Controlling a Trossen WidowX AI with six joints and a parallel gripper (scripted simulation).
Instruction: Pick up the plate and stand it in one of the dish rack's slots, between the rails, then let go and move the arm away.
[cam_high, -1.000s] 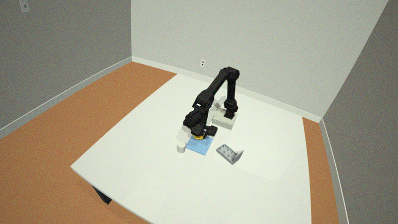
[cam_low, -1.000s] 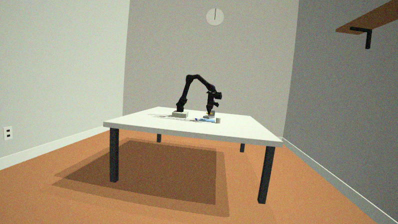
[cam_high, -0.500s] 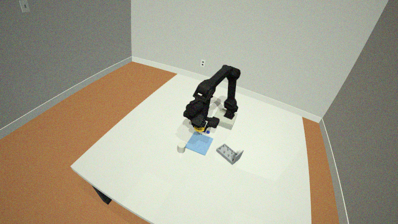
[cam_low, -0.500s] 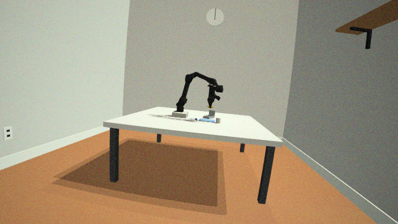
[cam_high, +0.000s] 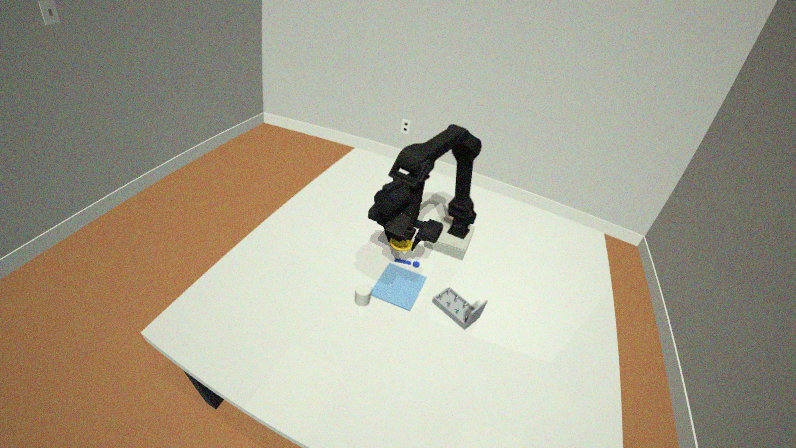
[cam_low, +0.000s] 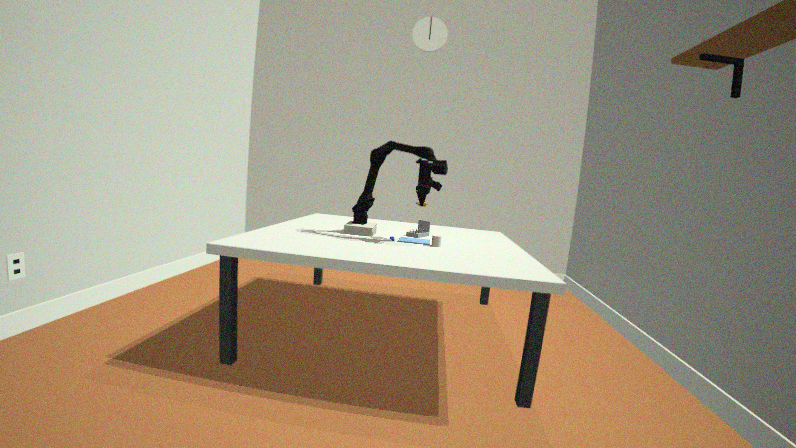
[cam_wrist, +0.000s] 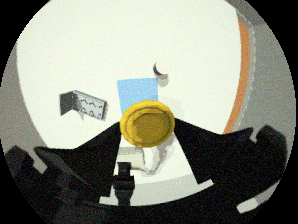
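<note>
My gripper tip is now 4 cm past the grey dish rack, 20 cm to the right of it and 15 cm above it. Also, from my gripper tip: blue mat 2 cm behind, 1 cm to the left, 17 cm below; white cup 9 cm ahead, 5 cm to the right, 15 cm below; yellow plate 1 cm above.
</note>
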